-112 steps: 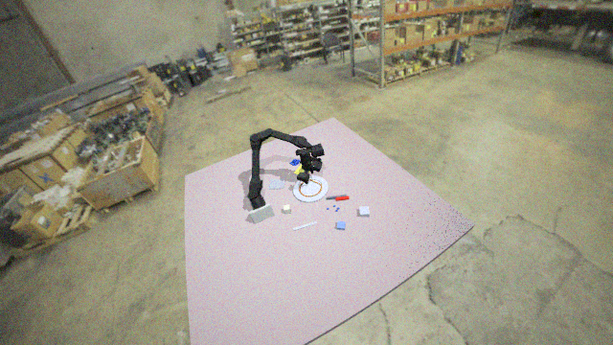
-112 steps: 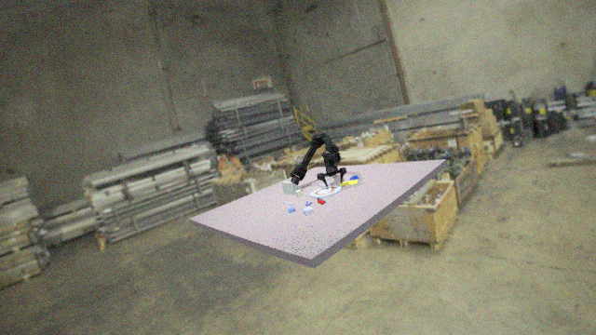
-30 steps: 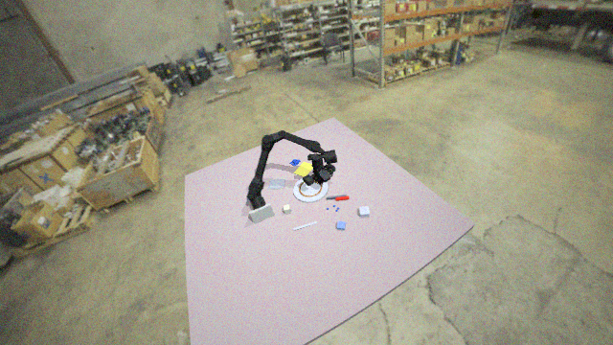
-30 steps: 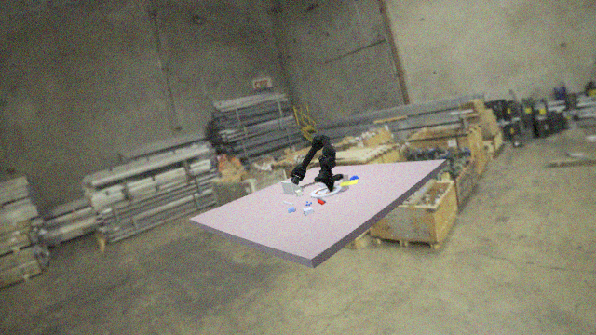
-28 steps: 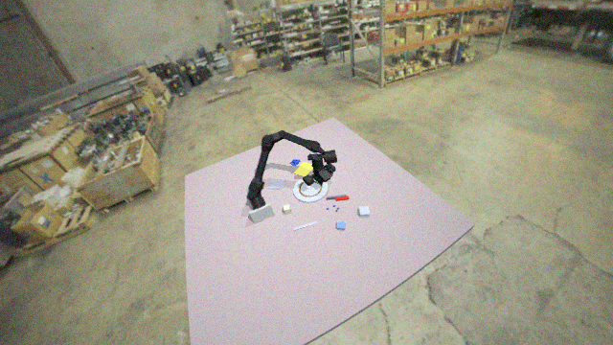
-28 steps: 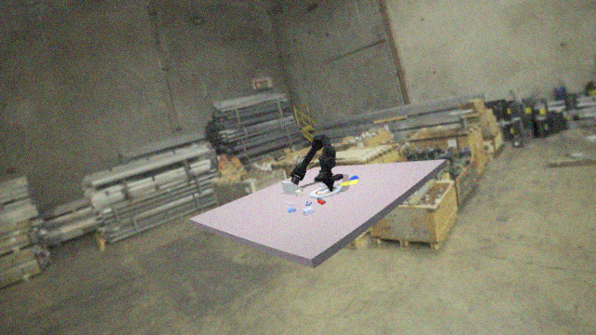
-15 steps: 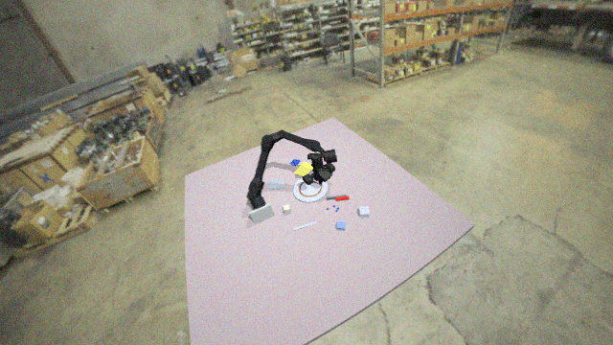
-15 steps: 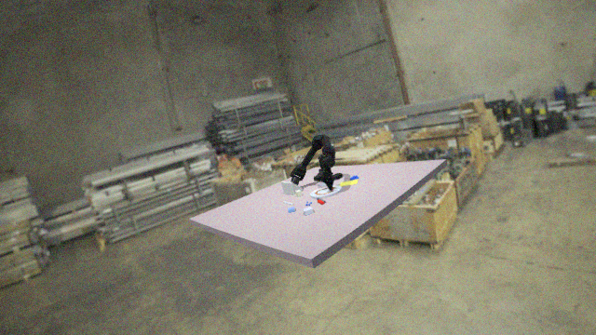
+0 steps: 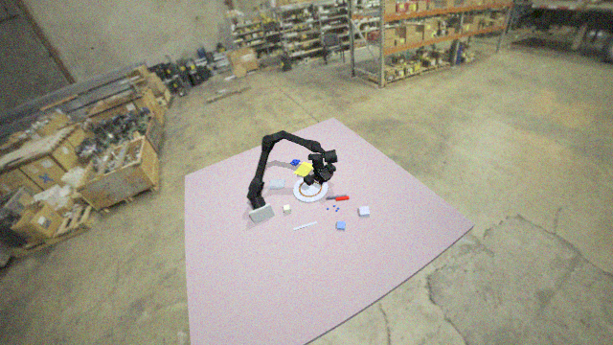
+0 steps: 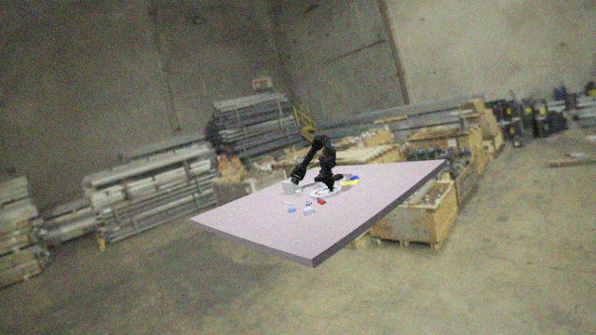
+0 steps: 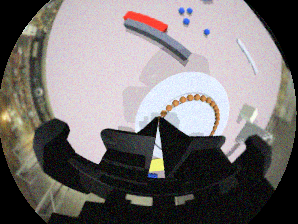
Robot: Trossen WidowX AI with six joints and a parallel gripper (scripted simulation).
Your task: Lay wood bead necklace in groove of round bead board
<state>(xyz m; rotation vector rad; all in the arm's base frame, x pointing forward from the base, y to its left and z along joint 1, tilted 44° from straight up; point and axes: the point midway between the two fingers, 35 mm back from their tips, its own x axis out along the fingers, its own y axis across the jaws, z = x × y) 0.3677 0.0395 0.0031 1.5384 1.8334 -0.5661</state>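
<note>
Now: the red-handled tool 50 mm ahead of my gripper tip, 130 mm to the right of it and 10 mm below it. From my gripper tip the other things lie so: white stick: 180 mm behind, 210 mm to the right, 10 mm below; cream cube: 230 mm behind, 90 mm to the right; yellow sheet: 40 mm behind, 190 mm to the left, 20 mm below.
</note>
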